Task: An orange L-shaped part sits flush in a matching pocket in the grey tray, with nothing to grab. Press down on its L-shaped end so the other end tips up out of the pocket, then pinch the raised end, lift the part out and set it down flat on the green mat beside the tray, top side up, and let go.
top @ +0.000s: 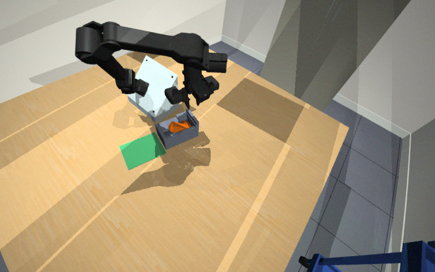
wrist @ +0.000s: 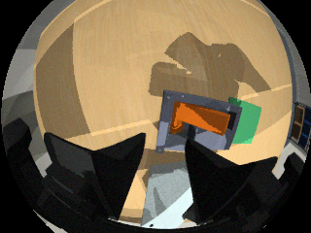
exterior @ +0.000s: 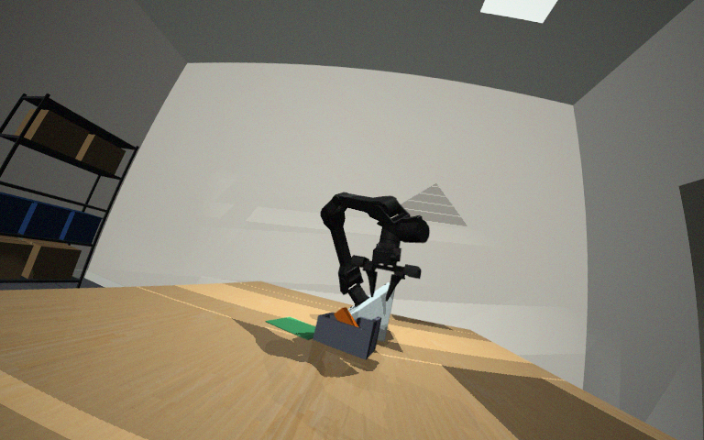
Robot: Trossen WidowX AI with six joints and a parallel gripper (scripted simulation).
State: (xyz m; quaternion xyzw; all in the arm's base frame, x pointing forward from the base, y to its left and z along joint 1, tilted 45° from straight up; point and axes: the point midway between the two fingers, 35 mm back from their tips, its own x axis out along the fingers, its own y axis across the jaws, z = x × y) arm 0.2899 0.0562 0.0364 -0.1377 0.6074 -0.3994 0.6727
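Right now my gripper tip is 10 cm above the orange L-shaped part, 4 cm to the left of it and 2 cm past it. From my gripper tip the other things lie so: green mat 21 cm to the right, 16 cm below, 9 cm behind.
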